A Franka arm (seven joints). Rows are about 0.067 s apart.
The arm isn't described. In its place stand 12 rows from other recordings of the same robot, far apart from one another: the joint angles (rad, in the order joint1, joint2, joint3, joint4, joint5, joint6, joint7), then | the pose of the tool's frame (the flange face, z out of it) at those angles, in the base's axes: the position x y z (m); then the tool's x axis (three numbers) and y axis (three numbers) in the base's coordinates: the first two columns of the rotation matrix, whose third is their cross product.
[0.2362, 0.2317, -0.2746, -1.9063, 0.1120, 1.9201, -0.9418] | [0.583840 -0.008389 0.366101 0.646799 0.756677 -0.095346 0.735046 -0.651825 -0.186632]
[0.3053, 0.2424, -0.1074, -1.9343, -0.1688, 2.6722, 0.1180] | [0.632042 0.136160 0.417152 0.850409 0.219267 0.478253 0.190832 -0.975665 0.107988]
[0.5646, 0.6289, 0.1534, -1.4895, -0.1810, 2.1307, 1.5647] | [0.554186 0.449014 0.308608 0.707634 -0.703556 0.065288 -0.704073 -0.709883 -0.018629]
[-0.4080, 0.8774, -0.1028, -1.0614, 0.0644, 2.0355, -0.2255] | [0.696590 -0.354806 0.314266 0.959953 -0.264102 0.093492 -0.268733 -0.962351 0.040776]
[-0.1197, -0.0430, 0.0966, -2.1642, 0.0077, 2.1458, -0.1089] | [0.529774 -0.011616 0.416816 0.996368 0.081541 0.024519 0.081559 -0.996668 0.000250]
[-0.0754, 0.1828, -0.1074, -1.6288, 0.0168, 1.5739, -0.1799] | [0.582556 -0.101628 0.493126 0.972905 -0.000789 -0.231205 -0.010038 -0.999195 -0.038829]
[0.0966, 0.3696, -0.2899, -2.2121, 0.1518, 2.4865, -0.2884] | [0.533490 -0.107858 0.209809 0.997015 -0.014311 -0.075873 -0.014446 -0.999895 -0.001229]
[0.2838, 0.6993, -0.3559, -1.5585, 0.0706, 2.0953, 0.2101] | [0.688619 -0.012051 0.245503 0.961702 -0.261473 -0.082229 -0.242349 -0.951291 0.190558]
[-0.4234, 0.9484, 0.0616, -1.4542, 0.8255, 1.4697, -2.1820] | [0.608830 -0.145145 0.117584 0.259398 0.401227 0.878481 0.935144 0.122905 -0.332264]
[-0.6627, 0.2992, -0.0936, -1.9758, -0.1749, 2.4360, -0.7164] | [0.453991 -0.425302 0.334204 0.995793 0.091336 0.007379 0.087530 -0.971935 0.218358]
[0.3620, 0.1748, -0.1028, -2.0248, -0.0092, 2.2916, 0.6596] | [0.572533 0.153292 0.372768 0.919778 -0.382285 0.088693 -0.380512 -0.924045 -0.036776]
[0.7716, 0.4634, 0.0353, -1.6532, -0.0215, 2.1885, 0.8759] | [0.474030 0.489692 0.349735 0.996870 -0.062655 0.048204 -0.060048 -0.996747 -0.053760]
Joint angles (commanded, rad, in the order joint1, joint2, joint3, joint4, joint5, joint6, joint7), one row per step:
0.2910, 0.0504, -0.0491, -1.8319, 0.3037, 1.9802, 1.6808
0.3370, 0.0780, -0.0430, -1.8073, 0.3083, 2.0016, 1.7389
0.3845, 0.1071, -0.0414, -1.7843, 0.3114, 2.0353, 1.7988
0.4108, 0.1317, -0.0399, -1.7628, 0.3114, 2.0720, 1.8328
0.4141, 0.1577, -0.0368, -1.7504, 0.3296, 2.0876, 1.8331
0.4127, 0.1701, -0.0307, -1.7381, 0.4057, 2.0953, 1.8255
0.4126, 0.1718, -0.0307, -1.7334, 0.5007, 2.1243, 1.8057
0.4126, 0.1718, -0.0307, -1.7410, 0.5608, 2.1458, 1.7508
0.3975, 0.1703, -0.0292, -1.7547, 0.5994, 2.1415, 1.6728
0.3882, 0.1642, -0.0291, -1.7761, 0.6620, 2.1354, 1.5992
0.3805, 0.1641, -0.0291, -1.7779, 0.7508, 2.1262, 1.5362
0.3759, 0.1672, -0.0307, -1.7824, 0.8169, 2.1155, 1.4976
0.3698, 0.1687, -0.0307, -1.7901, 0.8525, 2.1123, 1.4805
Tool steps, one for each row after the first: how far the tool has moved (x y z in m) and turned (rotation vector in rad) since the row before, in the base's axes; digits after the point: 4 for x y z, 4 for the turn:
0.0008, 0.0319, -0.0022, 0.0086, 0.0007, -0.0108
0.0008, 0.0306, -0.0030, 0.0099, -0.0070, -0.0184
0.0037, 0.0183, -0.0009, 0.0094, -0.0208, -0.0148
0.0053, 0.0067, -0.0082, 0.0145, 0.0044, -0.0043
0.0022, 0.0073, 0.0003, 0.0685, 0.0171, -0.0160
0.0028, 0.0036, 0.0058, 0.0887, -0.0038, -0.0254
0.0008, 0.0012, -0.0006, 0.0487, -0.0174, 0.0175
0.0010, -0.0072, -0.0055, 0.0225, -0.0125, 0.0415
-0.0022, -0.0043, -0.0059, 0.0438, -0.0006, 0.0329
0.0005, -0.0010, 0.0008, 0.0731, -0.0004, 0.0158
0.0003, -0.0007, -0.0030, 0.0532, 0.0108, 0.0058
0.0004, -0.0025, -0.0039, 0.0275, 0.0103, -0.0048

